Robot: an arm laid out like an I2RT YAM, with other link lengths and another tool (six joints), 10 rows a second.
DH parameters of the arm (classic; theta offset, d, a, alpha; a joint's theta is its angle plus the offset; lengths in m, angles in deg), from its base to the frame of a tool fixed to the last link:
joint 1: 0 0.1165 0.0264 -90
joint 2: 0 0 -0.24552 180
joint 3: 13.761 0 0.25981 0
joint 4: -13.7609 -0.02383 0.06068 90
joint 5: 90 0.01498 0 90
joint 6: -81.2 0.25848 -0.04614 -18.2
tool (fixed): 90 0.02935 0 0
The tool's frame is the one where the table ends.
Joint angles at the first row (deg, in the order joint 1, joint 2, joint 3, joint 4, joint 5, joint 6):
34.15 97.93 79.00 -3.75 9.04 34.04
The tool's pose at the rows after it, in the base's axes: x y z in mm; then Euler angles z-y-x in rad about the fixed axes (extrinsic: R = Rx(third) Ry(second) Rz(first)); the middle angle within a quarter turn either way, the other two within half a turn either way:
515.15 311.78 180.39 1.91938 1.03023 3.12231
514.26 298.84 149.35 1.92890 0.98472 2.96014
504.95 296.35 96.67 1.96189 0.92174 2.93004
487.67 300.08 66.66 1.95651 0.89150 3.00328
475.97 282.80 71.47 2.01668 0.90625 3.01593
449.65 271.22 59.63 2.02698 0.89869 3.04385
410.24 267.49 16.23 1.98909 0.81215 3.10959
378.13 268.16 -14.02 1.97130 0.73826 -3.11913
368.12 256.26 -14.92 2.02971 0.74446 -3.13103
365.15 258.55 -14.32 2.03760 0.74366 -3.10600
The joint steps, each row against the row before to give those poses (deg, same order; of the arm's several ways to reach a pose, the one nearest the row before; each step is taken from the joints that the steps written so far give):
-0.09 -1.26 7.37 -10.54 5.44 -8.88
1.39 4.30 3.89 -5.48 4.40 -4.41
0.63 1.51 -6.38 4.10 1.07 2.97
-0.09 -2.45 -9.06 6.34 -2.36 3.69
-1.14 -6.40 -8.26 4.04 -0.45 2.38
0.17 -6.34 -9.40 3.35 -0.53 2.02
0.00 -3.26 -9.05 2.02 -3.50 3.33
0.18 -2.02 -6.25 1.50 -3.09 3.25
0.18 -4.21 -4.67 1.14 1.40 2.56
-0.10 -0.99 -1.42 1.14 -0.69 1.32

